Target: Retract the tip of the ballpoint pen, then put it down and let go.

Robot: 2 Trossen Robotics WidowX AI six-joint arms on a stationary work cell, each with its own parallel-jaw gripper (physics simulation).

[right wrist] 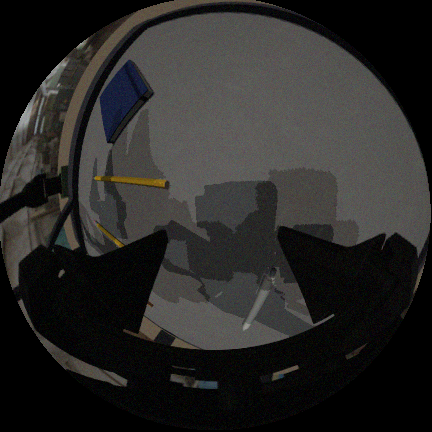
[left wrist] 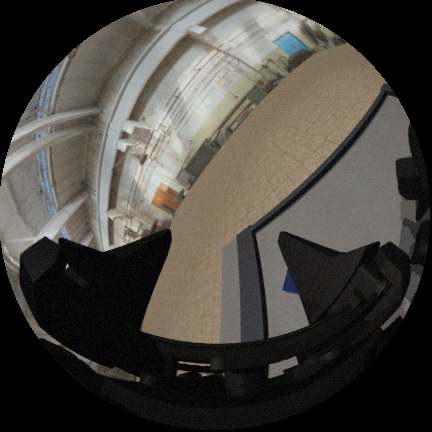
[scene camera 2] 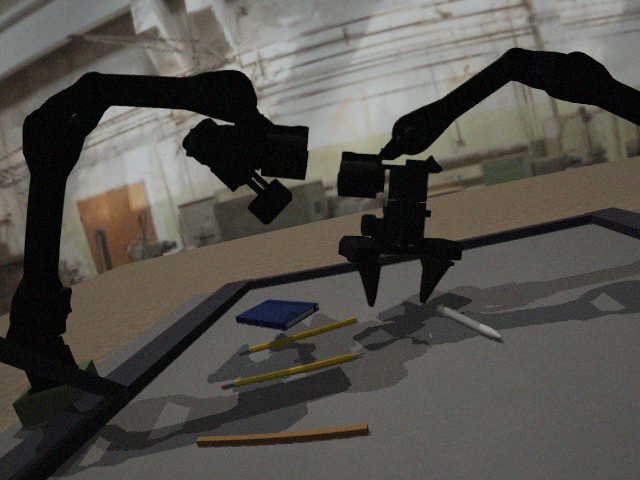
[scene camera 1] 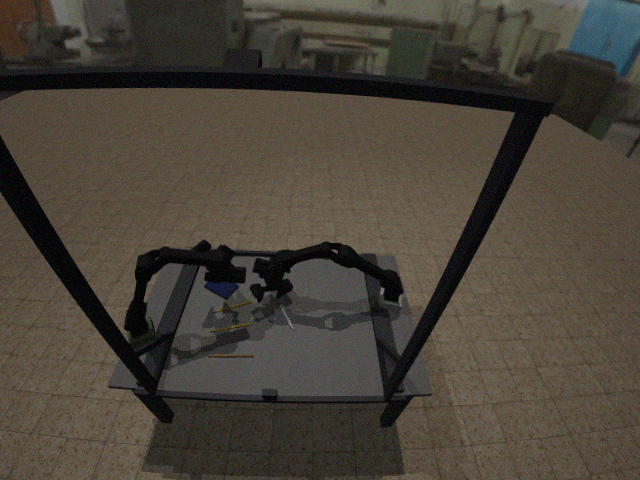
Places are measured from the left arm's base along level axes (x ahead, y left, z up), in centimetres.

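Where they show: left gripper, fingertip midpoint: (left wrist: pixel 226 236); right gripper, fingertip midpoint: (right wrist: pixel 223 234) (scene camera 2: pixel 397 304) (scene camera 1: pixel 267 300); left arm's base, origin of the base link: (right wrist: pixel 60 183) (left wrist: pixel 217 381) (scene camera 1: pixel 139 329); right arm's base, origin of the base link: (scene camera 1: pixel 391 295).
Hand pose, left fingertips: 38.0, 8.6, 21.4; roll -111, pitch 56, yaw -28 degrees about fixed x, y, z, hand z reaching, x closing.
Things, the pixels of their top centre, and the offset from my left fingertips, as dx, dy, dz. Level surfaces: height alone.
- white ballpoint pen, middle of its top: (right wrist: pixel 253 314) (scene camera 2: pixel 464 316) (scene camera 1: pixel 286 315) +19.2, -28.7, -24.1
- grey table, its level: dz -25.4
- blue notebook, middle of its top: (right wrist: pixel 115 92) (scene camera 2: pixel 275 310) (scene camera 1: pixel 221 285) +0.0, +1.1, -24.2
- orange-brown stick, middle of its top: (scene camera 2: pixel 276 435) (scene camera 1: pixel 230 355) -8.5, -34.7, -24.7
The white ballpoint pen (scene camera 1: pixel 287 317) (scene camera 2: pixel 469 322) (right wrist: pixel 258 303) lies on the grey table (scene camera 1: pixel 330 366) (scene camera 2: pixel 527 413). In scene camera 2 its pointed end is at the lower right and its darker end at the upper left. My right gripper (scene camera 2: pixel 398 302) (right wrist: pixel 223 234) is open and empty, pointing down above the table, near the pen's darker end. In the right wrist view the pen shows below the gap between the fingers, closer to the finger at the picture's right. My left gripper (left wrist: pixel 226 236) is open and empty, raised high and away from the pen.
A blue notebook (scene camera 1: pixel 222 288) (scene camera 2: pixel 278 313) (right wrist: pixel 124 102) lies toward the back left. Two yellow pencils (scene camera 2: pixel 305 334) (scene camera 2: pixel 294 370) lie left of the pen. An orange-brown stick (scene camera 2: pixel 283 436) (scene camera 1: pixel 231 355) lies nearer the front. A dark frame (scene camera 1: pixel 480 217) stands around the table.
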